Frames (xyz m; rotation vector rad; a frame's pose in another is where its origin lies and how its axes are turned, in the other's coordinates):
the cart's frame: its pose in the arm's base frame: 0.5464 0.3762 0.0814 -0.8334 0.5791 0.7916
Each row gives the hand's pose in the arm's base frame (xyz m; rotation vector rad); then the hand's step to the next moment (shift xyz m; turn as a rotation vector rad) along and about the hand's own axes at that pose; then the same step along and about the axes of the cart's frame.
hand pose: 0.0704 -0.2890 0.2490 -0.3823 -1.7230 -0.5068
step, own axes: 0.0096 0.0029 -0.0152 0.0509 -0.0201 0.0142
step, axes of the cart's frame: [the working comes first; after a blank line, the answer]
step, axes of the arm's base frame: 0.0122 -0.0057 0.0123 -0.0327 -0.0106 0.0449

-0.0039 -0.0174 0.0038 -0.0553 0.0027 0.0114
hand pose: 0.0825 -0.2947 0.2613 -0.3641 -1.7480 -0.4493
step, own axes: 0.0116 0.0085 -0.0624 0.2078 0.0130 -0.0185
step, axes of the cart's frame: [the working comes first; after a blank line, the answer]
step, axes of the arm's base frame: 0.0548 -0.0227 0.0242 -0.0233 0.0030 0.2077

0.0059 -0.0637 0.0026 -0.1617 -0.0678 0.1138
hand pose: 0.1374 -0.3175 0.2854 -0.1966 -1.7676 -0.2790
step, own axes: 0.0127 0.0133 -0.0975 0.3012 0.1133 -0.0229
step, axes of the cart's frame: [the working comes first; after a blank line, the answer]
step, axes of the arm's base frame: 0.0923 -0.0161 0.0328 -0.0107 0.0958 0.3079

0.0240 -0.0945 0.0183 -0.1910 -0.0807 0.2471
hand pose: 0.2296 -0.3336 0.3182 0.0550 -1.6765 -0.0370
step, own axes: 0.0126 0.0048 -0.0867 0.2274 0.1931 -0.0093
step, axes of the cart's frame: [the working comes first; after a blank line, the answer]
step, axes of the arm's base frame: 0.0848 0.0048 0.0220 -0.0175 0.1796 0.2377

0.0354 -0.0751 0.0284 -0.1127 -0.0099 0.2762
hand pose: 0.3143 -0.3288 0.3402 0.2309 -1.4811 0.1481
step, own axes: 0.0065 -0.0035 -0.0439 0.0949 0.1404 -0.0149
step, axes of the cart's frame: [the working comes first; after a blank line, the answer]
step, axes of the arm's base frame: 0.0439 0.0070 0.0030 -0.0110 0.1356 0.1021

0.0260 -0.0334 0.0138 -0.0282 0.0234 0.1661
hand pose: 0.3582 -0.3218 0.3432 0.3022 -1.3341 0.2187
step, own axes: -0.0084 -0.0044 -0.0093 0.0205 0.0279 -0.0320
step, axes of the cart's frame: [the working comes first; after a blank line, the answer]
step, axes of the arm's base frame: 0.0081 -0.0009 -0.0105 0.0249 0.0367 0.0159

0.0119 -0.0024 -0.0053 0.0170 -0.0110 0.0426
